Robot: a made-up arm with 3 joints. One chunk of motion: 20 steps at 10 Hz.
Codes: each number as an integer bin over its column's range. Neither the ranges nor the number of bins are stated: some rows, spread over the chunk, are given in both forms.
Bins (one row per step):
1: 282 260 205
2: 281 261 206
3: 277 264 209
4: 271 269 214
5: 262 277 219
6: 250 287 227
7: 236 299 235
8: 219 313 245
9: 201 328 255
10: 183 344 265
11: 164 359 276
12: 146 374 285
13: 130 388 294
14: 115 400 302
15: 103 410 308
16: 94 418 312
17: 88 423 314
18: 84 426 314
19: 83 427 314
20: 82 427 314
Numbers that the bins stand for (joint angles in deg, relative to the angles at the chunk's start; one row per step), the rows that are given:
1: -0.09 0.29 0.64
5: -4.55 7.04 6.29
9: -18.16 27.30 20.80
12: -30.43 45.58 32.89
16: -42.03 63.05 43.78
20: -44.71 66.63 44.58
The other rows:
2: -0.31 0.68 1.05
3: -1.20 1.88 2.25
4: -2.54 3.86 4.27
6: -7.23 11.01 9.51
7: -10.35 15.78 12.74
8: -14.14 21.34 16.77
10: -22.17 33.66 24.83
11: -26.41 39.62 29.26
13: -34.00 51.14 36.52
14: -37.34 55.90 39.75
15: -40.02 59.88 42.16
17: -43.37 65.04 44.58
18: -44.26 66.23 44.58
19: -44.48 66.63 44.58

